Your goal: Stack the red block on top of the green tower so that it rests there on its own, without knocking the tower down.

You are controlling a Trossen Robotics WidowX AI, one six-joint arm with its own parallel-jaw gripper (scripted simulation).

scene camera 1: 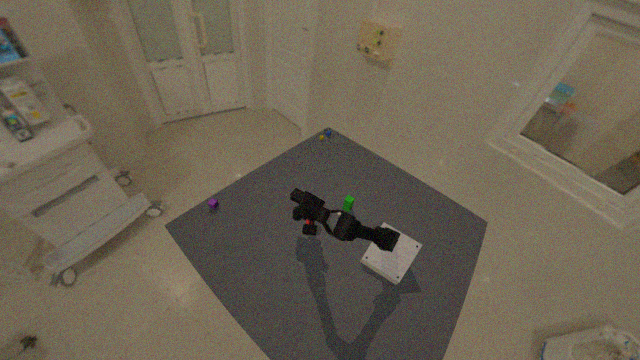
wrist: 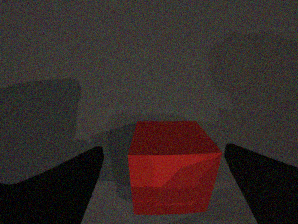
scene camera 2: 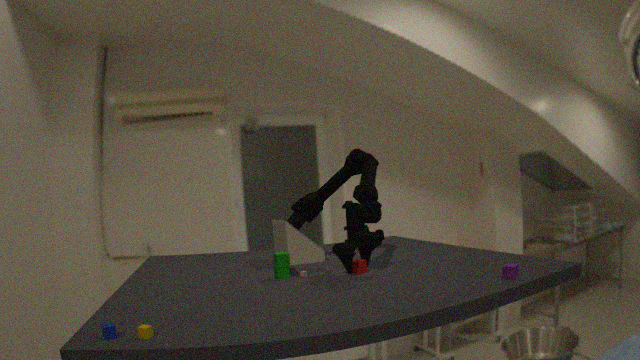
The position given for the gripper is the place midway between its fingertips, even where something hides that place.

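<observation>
Open and holding nothing, the gripper (scene camera 2: 358,270) appears in the wrist view too (wrist: 165,152). The scene also has a red block (wrist: 172,164).
</observation>
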